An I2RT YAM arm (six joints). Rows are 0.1 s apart.
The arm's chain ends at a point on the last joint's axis. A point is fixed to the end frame.
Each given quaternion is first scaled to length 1.
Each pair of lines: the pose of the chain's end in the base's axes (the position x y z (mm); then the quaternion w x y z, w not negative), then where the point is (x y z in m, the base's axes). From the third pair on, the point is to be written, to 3 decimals.
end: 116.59 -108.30 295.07 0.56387 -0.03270 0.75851 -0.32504
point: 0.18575 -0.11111 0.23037
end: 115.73 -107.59 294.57 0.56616 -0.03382 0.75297 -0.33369
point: 0.18549 -0.11198 0.23060
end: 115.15 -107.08 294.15 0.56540 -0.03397 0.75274 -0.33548
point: 0.185 -0.112 0.230
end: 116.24 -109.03 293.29 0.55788 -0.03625 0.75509 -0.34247
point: 0.185 -0.115 0.228
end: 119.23 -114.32 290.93 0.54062 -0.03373 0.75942 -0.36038
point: 0.186 -0.124 0.224
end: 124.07 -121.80 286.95 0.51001 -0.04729 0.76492 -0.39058
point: 0.186 -0.138 0.217
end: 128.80 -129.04 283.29 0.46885 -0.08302 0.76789 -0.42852
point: 0.184 -0.153 0.210
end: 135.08 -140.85 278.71 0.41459 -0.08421 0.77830 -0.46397
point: 0.181 -0.173 0.203
